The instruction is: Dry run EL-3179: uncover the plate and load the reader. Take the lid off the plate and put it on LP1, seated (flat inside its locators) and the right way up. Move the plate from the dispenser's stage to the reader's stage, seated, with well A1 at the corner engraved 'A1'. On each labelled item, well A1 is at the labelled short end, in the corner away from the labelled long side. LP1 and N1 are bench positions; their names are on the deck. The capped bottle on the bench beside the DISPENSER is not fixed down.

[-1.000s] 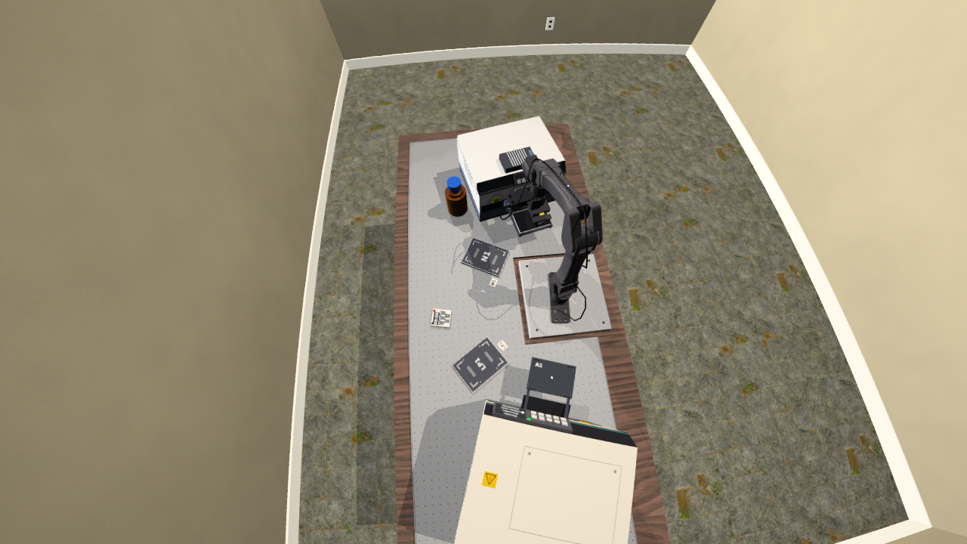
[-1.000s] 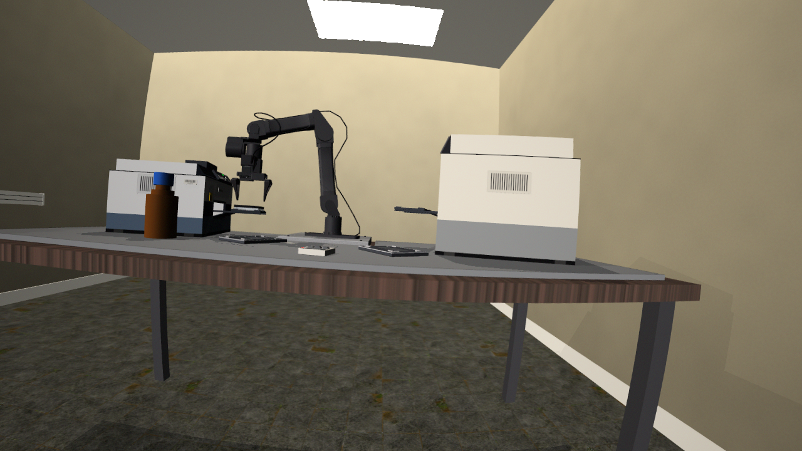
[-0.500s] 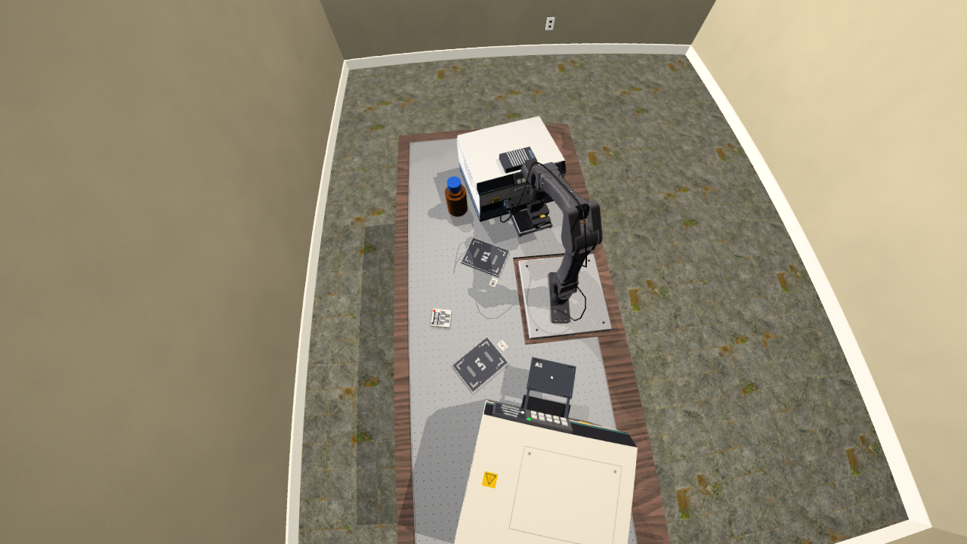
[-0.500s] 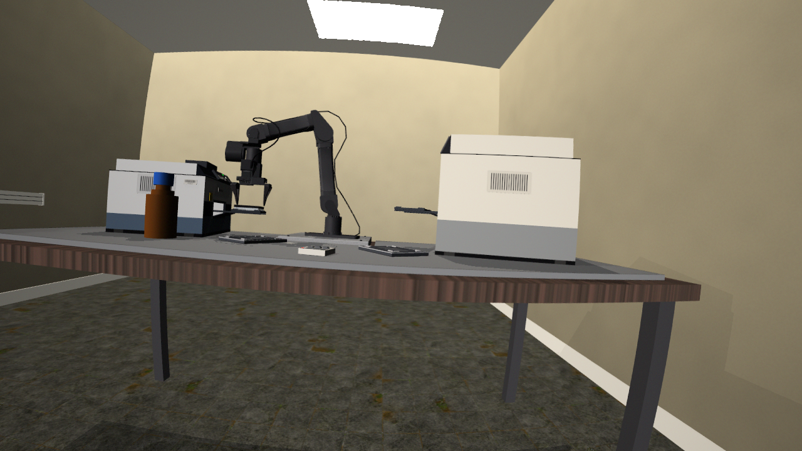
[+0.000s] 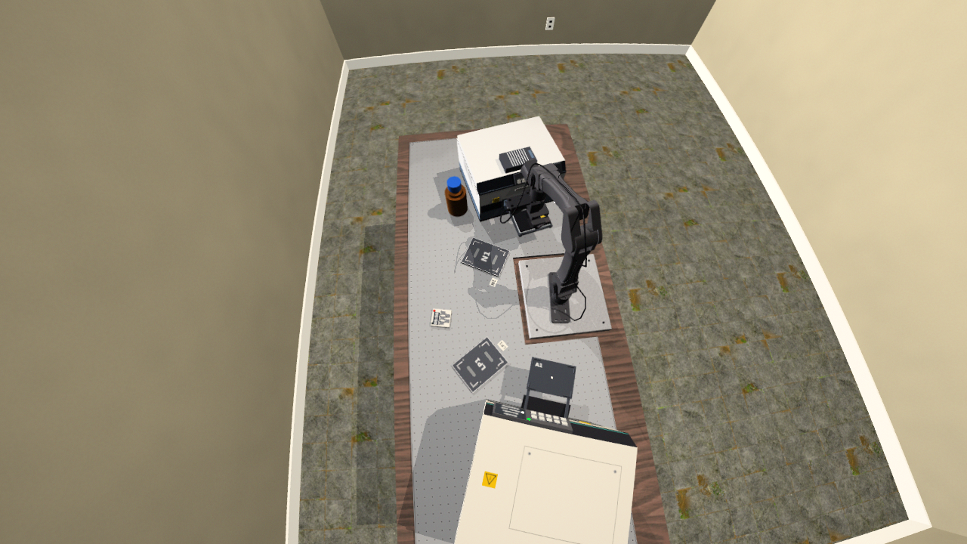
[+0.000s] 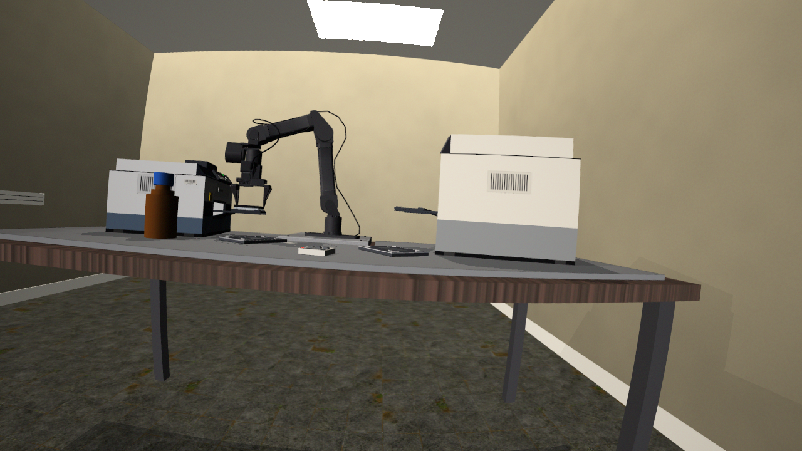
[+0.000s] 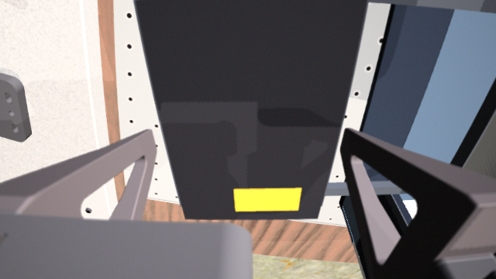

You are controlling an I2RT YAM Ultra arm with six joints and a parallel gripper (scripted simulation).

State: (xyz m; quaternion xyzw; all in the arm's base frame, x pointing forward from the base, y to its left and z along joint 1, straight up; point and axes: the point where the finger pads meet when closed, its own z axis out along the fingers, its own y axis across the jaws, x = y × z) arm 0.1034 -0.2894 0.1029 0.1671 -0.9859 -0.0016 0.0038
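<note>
Now: hand 1 cm above the lid. Also, from my hand: LP1 tag: 47 cm to the left, 11 cm below, 11 cm ahead; then capped brown bottle: 30 cm ahead, 11 cm to the right; then clear well plate: 2 cm below.
</note>
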